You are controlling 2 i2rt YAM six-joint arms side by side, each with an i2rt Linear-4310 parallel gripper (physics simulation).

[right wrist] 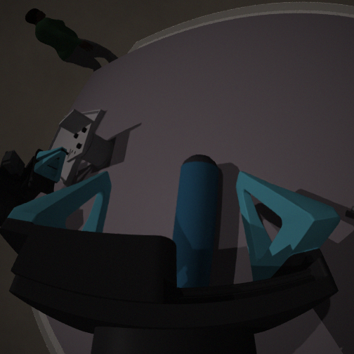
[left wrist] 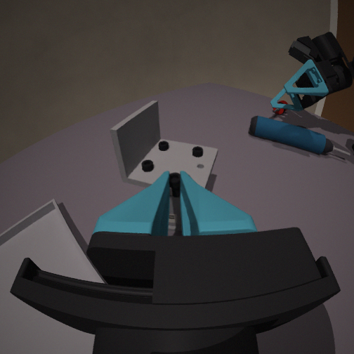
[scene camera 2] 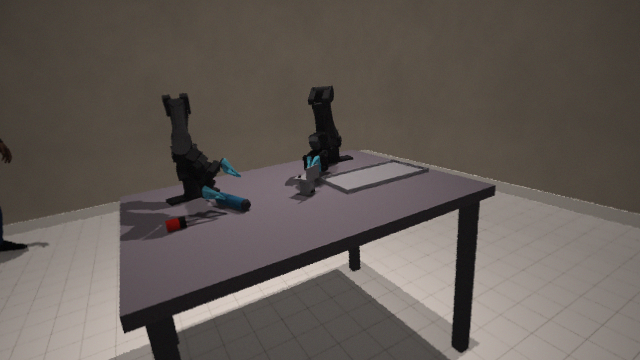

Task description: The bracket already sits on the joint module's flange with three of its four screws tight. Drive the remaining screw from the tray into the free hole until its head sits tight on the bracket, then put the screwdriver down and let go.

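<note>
The grey L-shaped bracket sits on the joint module. In the left wrist view three black screw heads show on it, and the free hole is at its right side. My left gripper is shut on a black screw, held upright beside the bracket's near edge and apart from the hole. My right gripper is open around the blue screwdriver, which lies on the table between the fingers, not gripped.
The grey tray lies near the bracket, to its right in the scene view. A red-handled tool lies on the table beyond the right gripper in the left wrist view. A person stands past the table edge.
</note>
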